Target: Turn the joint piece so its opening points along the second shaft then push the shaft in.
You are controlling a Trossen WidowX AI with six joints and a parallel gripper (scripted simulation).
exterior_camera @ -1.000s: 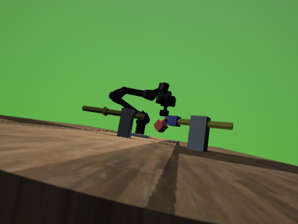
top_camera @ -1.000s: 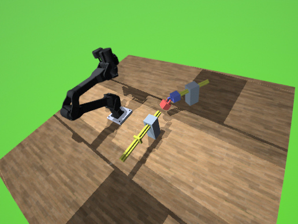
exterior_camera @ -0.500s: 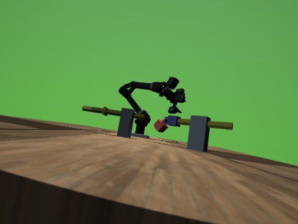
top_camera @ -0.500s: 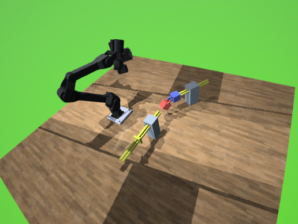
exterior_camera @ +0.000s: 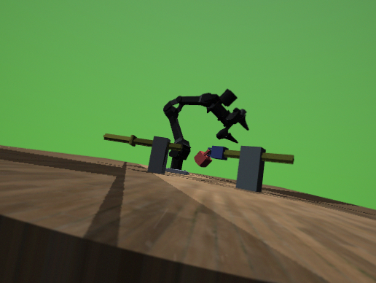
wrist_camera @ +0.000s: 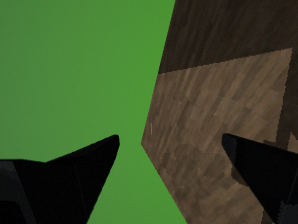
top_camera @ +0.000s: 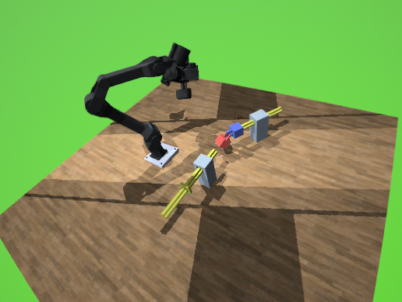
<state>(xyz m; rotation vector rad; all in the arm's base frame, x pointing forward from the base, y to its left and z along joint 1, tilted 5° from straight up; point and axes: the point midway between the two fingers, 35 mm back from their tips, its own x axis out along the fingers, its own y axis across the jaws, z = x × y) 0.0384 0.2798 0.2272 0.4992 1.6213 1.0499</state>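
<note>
My gripper tip is 260 mm short of the red joint piece, 160 mm to the left of it and 150 mm above it.
</note>
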